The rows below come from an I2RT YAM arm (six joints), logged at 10 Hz.
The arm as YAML. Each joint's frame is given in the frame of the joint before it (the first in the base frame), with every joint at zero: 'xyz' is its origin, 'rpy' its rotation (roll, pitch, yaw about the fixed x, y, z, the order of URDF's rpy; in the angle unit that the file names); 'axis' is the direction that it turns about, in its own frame. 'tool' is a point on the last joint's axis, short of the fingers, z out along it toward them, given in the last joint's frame.
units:
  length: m
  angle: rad
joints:
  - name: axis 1
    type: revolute
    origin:
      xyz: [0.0, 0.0, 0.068]
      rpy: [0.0, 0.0, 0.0]
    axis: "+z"
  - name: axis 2
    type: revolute
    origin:
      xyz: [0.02, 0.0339, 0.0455]
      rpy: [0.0, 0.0, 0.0]
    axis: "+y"
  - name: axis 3
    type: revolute
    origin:
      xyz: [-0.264, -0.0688, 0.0]
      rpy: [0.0, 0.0, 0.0]
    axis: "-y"
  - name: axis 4
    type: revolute
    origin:
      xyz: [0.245, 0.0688, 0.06]
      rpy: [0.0, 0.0, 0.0]
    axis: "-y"
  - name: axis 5
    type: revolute
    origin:
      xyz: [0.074, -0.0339, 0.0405]
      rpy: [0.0, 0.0, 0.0]
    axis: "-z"
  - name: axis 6
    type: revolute
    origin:
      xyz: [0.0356, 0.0, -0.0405]
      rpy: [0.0, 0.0, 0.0]
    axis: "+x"
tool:
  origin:
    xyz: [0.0, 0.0, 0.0]
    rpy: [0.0, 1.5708, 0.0]
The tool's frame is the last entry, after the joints.
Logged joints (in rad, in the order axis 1, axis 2, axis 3, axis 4, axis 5, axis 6), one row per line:
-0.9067, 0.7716, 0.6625, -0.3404, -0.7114, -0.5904
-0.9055, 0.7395, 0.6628, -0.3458, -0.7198, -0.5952
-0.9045, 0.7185, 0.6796, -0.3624, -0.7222, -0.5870
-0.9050, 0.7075, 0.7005, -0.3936, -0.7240, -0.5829
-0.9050, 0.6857, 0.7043, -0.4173, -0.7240, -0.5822
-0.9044, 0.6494, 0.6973, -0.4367, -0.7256, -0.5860
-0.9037, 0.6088, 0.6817, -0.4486, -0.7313, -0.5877
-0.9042, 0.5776, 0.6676, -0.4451, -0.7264, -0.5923
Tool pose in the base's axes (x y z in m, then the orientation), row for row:
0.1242, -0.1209, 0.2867, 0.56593, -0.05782, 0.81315, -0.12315
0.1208, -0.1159, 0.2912, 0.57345, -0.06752, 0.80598, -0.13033
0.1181, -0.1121, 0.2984, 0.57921, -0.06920, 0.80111, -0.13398
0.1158, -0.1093, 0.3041, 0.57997, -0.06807, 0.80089, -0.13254
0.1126, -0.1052, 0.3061, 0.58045, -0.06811, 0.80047, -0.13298
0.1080, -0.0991, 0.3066, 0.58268, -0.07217, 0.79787, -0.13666
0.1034, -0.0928, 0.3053, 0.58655, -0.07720, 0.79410, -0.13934
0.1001, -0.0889, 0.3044, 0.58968, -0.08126, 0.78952, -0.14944
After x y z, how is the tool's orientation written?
As a quaternion, w x y z.
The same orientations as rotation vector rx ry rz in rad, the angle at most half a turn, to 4 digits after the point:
-0.1359, 1.9119, -0.2896
-0.1583, 1.8891, -0.3055
-0.1618, 1.8732, -0.3133
-0.1591, 1.8721, -0.3098
-0.1592, 1.8707, -0.3108
-0.1685, 1.8629, -0.3191
-0.1800, 1.8511, -0.3248
-0.1892, 1.8381, -0.3479

